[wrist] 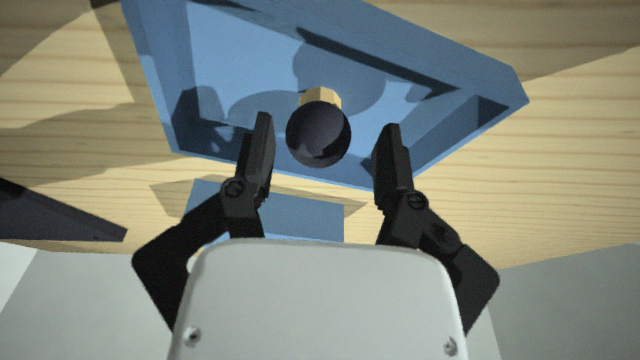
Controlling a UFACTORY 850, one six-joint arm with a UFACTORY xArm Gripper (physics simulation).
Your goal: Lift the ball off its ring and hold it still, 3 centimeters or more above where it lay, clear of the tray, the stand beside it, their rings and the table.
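Note:
A dark, nearly black ball [318, 135] rests on a tan ring post [320, 95] that rises inside the blue tray [470, 65]. My gripper [326, 133] is open, with one finger to the left of the ball and the other to its right. A gap shows on each side between finger and ball, the wider one on the right. The blue stand [305, 215] shows below the tray in the view, partly hidden behind the left finger and the gripper's housing; its ring does not show.
The tray stands on a wooden table [575, 175], with its walls around the ball. A dark flat plate [55, 215] lies at the left. Beyond the table's edge is a grey floor [575, 305]. Shadows of the arm fall on the tray and table.

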